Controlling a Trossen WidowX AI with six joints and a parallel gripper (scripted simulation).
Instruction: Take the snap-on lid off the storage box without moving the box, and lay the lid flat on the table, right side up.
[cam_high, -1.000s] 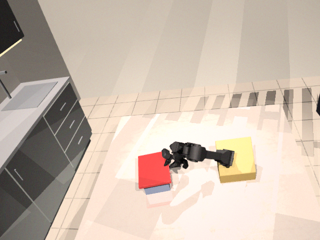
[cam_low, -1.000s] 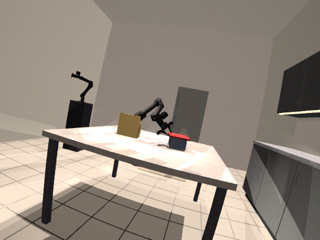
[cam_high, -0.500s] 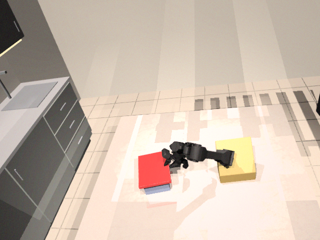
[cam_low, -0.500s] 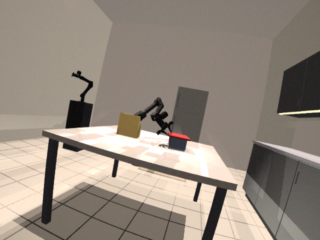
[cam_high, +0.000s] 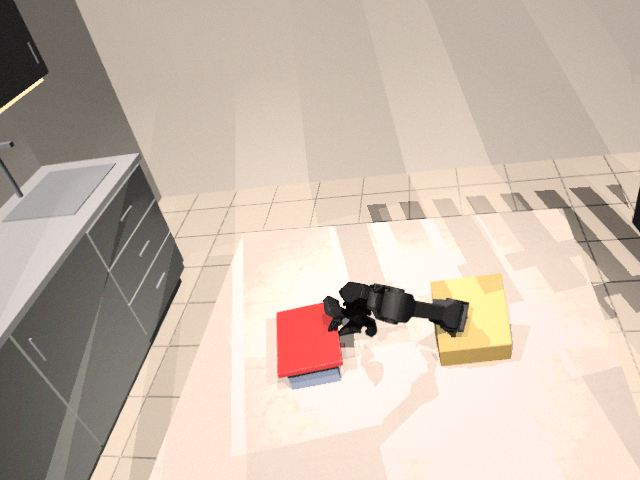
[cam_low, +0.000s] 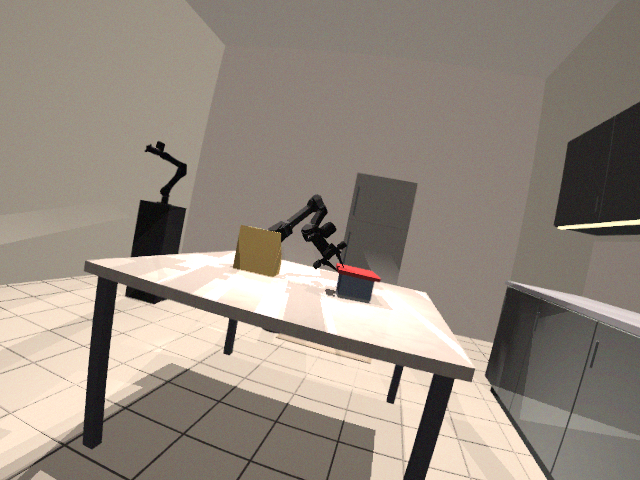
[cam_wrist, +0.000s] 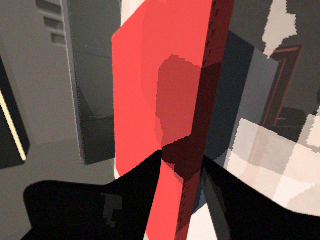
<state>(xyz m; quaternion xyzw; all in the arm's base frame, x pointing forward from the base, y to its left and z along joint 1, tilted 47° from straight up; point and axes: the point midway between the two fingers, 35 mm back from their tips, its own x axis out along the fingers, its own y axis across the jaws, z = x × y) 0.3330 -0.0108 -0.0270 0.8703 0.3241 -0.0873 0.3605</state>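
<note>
The red lid lies 8 cm ahead of my gripper tip. Also, from my gripper tip: storage box (8 cm ahead, 5 cm below).
</note>
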